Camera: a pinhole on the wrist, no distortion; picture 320 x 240 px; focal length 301.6 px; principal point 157.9 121.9 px. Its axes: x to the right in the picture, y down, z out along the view. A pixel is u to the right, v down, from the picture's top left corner.
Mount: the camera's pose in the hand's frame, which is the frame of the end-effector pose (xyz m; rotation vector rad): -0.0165 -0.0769 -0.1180 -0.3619 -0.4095 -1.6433
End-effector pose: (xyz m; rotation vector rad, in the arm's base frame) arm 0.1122 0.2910 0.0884 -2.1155 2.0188 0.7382
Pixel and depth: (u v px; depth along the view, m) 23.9 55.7 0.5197
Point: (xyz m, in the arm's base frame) -0.3121 0.4441 0.0248
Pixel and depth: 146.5 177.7 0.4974
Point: -0.1282 0.3384 -0.1826
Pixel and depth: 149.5 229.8 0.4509
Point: -0.0875 0.2657 -0.1896
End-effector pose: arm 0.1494 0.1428 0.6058 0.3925 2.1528 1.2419
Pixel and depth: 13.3 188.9 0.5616
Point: 0.1933 0.6011 0.8116
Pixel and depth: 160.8 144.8 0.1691
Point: 0.1740 0.1623 0.5947
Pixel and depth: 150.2 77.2 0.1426
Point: 0.1818 0.1238 0.6130
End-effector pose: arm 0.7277 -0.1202 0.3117 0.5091 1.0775 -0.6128
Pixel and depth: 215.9 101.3 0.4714
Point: 0.9726 -0.2810 0.5047
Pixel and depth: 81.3 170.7 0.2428
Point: 0.8421 -0.1089 0.3205
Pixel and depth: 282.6 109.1 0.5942
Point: 1.0321 -0.4549 0.5780
